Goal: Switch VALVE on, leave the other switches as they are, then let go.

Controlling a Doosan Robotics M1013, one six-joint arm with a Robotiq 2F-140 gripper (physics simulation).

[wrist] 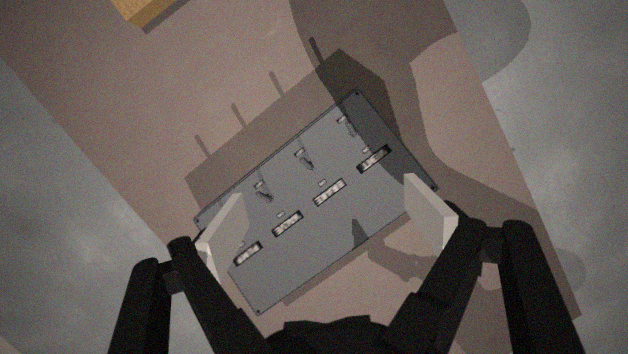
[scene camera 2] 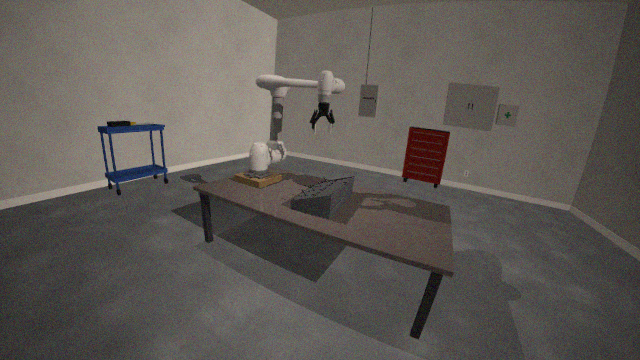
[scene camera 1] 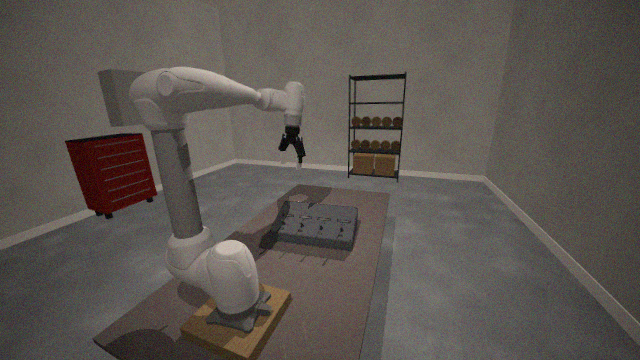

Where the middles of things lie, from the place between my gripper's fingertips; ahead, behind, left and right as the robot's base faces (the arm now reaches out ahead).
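My gripper is 10 cm to the left of the grey switch panel [scene camera 1: 331,217] and 10 cm short of it, and I see that it is also 39 cm above the panel.
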